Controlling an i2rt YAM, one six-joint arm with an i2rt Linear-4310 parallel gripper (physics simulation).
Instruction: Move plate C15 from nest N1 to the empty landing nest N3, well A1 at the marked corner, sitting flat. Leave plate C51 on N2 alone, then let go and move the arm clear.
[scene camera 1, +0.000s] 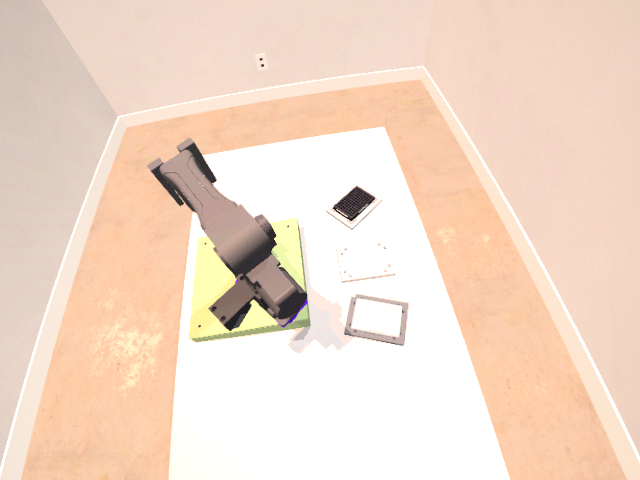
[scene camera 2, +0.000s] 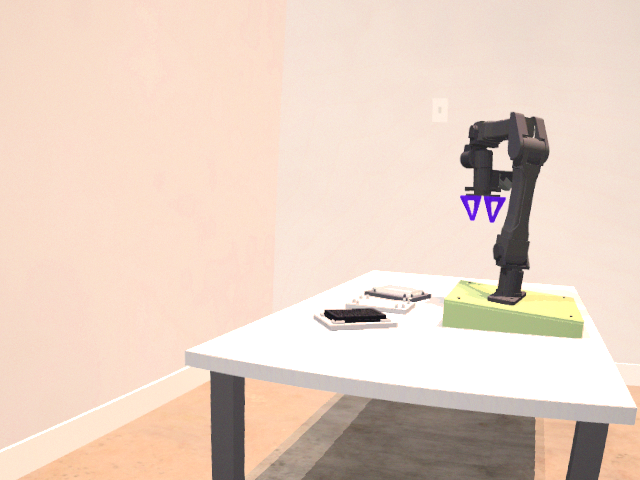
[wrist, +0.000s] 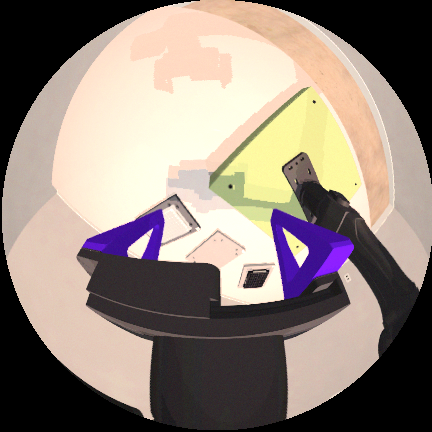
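A black plate (scene camera 1: 354, 202) (scene camera 2: 354, 314) (wrist: 256, 278) lies on a white nest (scene camera 1: 352, 223) (scene camera 2: 356, 326). A white plate (scene camera 1: 377, 317) (scene camera 2: 397, 290) (wrist: 176, 225) lies on a dark grey nest (scene camera 1: 405, 322) (scene camera 2: 424, 296) (wrist: 187, 212). Between them is an empty pale nest (scene camera 1: 366, 262) (scene camera 2: 382, 304) (wrist: 216, 249) with small corner posts. The labels and the marked corner are not readable, so I cannot tell which plate is C15. My gripper (scene camera 2: 482, 220) (wrist: 217, 214) is open and empty, fingers down, high above the table and apart from all nests. The arm mostly hides it in scene camera 1.
The arm stands on a yellow-green base block (scene camera 1: 209, 263) (scene camera 2: 511, 328) (wrist: 270, 150), beside the row of nests. The white table (scene camera 1: 330, 413) (scene camera 2: 465, 372) carries the block and nests. Walls stand beyond the table.
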